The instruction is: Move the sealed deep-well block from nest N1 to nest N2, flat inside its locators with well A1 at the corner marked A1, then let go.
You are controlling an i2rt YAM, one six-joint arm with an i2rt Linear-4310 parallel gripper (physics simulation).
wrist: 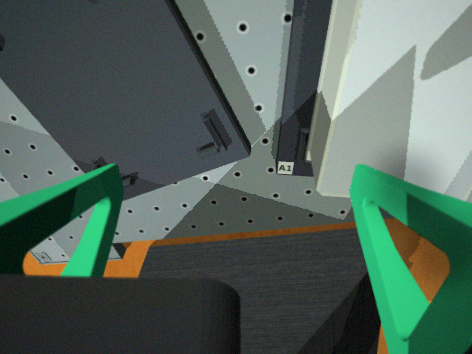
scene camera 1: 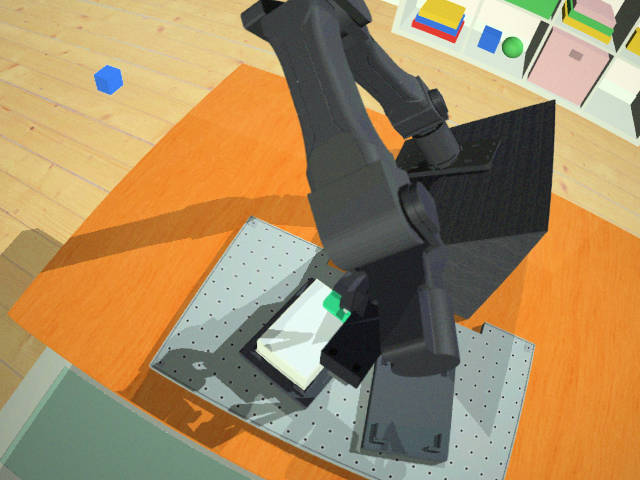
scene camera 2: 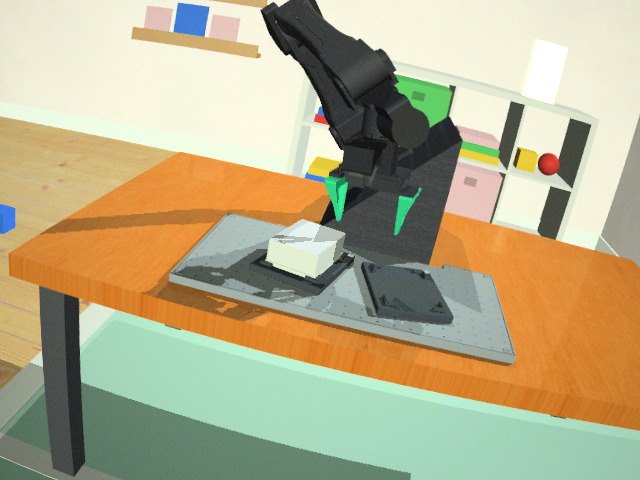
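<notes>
The sealed deep-well block, white with a cream side, sits in the dark nest N1. A small A1 label marks a corner of that nest; the block's own A1 mark cannot be made out. The dark nest N2 beside it is empty, with corner locators; its A1 mark does not show. My gripper is open and empty, above the plate behind the nests. One green finger is near the block's back end; the arm hides the other in scene camera 1.
Both nests stand on a grey perforated plate on the orange table. The black arm pedestal stands behind the plate. A blue cube lies on the floor.
</notes>
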